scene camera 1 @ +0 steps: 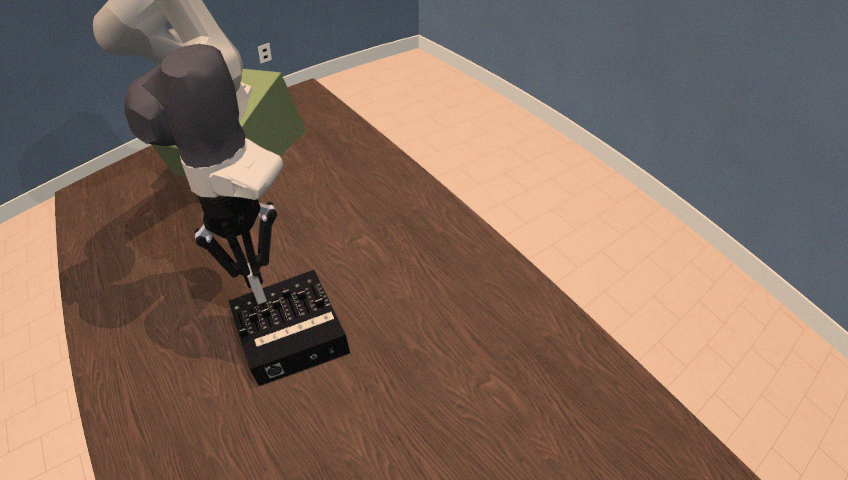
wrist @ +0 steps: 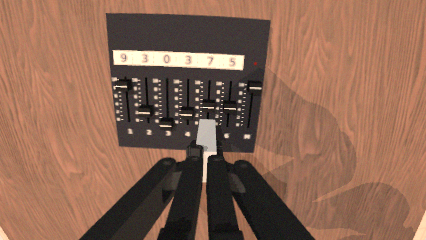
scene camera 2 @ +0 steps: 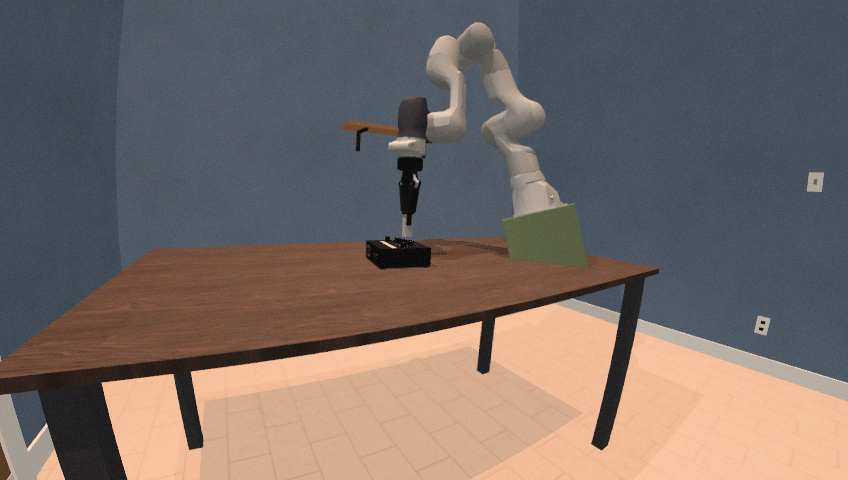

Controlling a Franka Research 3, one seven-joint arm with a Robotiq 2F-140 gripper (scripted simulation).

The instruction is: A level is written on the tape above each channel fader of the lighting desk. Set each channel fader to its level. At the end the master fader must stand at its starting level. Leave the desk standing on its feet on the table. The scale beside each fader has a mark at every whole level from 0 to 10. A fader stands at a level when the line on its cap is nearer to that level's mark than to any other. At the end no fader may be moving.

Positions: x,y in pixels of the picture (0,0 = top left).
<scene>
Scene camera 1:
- my gripper: 260,296
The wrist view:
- my gripper: 207,131
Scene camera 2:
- my gripper: 407,236
</scene>
